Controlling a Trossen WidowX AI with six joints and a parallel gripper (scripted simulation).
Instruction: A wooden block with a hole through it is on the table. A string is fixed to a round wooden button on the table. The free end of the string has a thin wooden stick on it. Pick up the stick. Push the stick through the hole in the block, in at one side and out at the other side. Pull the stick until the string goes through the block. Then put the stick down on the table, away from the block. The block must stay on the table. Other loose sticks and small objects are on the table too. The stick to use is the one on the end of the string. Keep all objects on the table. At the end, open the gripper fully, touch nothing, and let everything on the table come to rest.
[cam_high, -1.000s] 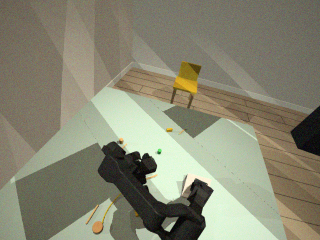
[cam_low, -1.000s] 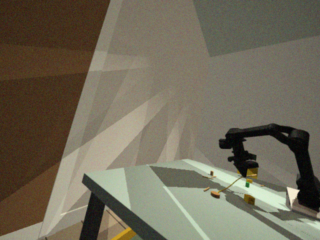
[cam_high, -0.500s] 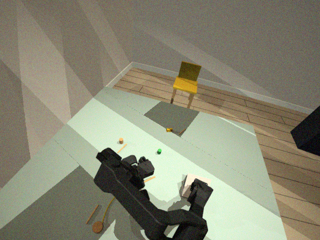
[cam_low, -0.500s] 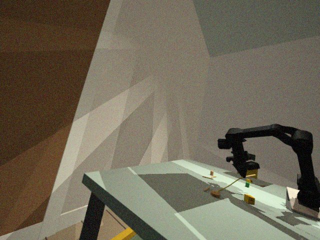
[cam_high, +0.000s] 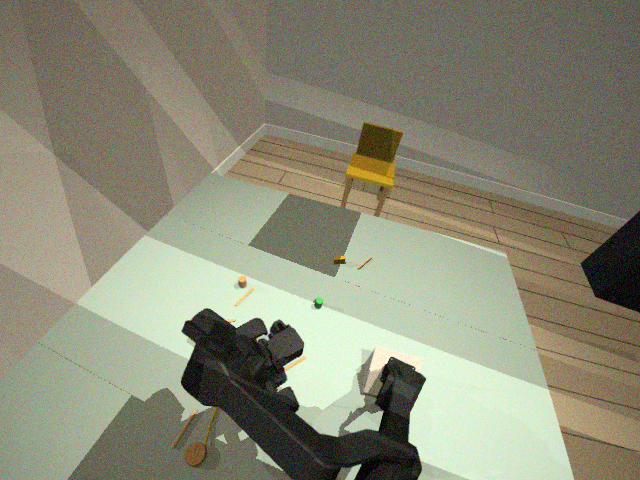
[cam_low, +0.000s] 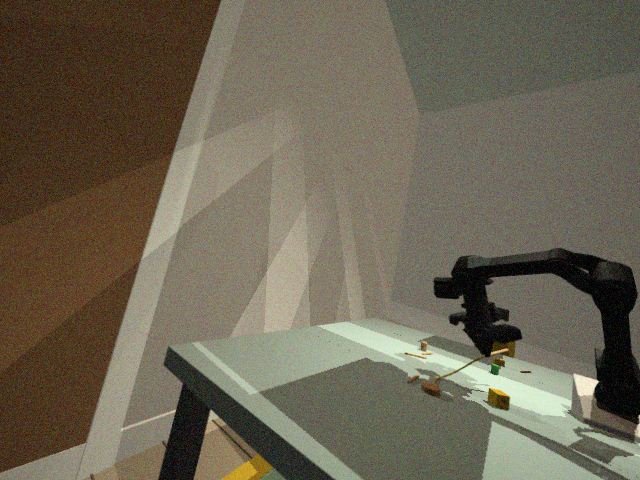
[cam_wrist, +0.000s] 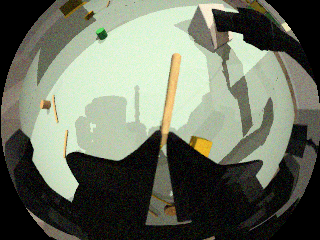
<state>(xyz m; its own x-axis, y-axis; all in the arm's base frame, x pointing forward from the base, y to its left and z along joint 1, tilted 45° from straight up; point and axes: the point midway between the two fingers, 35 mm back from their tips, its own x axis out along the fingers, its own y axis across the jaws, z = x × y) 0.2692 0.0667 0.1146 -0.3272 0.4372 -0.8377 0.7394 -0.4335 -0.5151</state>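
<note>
Right now my gripper tip is 90 mm short of the round wooden button, 180 mm to the right of it and 80 mm above it. The rest, counted from my gripper tip: thin wooden stick 10 mm behind, 10 mm to the right, 10 mm above; green cylinder 10 mm behind, 250 mm to the right, 80 mm below; small brown cylinder 220 mm ahead, 220 mm to the right, 70 mm below.
</note>
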